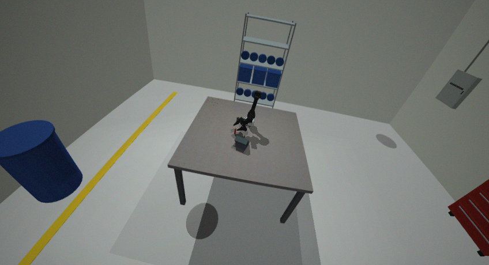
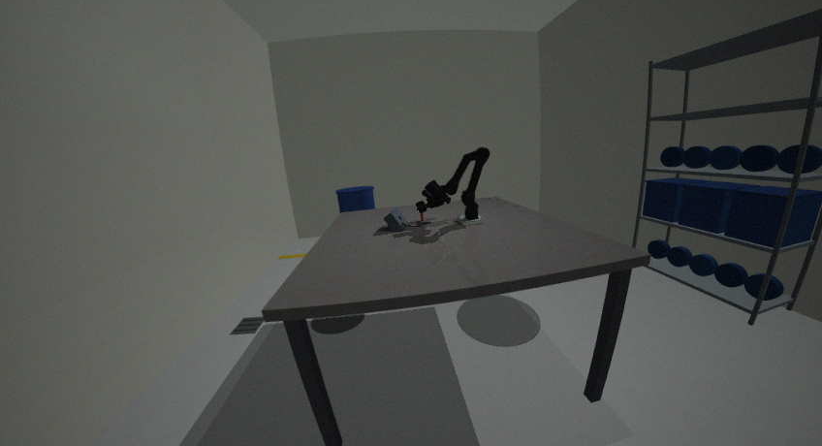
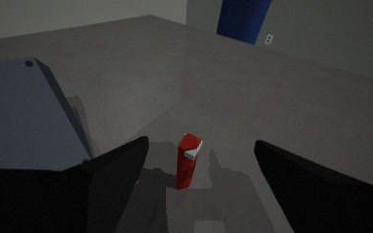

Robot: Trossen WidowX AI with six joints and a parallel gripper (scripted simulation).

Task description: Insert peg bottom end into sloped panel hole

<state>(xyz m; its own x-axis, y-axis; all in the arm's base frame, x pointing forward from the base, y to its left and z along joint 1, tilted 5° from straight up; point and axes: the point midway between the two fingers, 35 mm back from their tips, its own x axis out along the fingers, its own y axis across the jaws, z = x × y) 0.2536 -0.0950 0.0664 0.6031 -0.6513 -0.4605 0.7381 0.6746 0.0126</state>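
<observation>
Right now my gripper tip is 20 mm above the red square peg and 10 mm to the right of it. Also, from my gripper tip: panel (150 mm ahead, 120 mm to the left, 30 mm below).
</observation>
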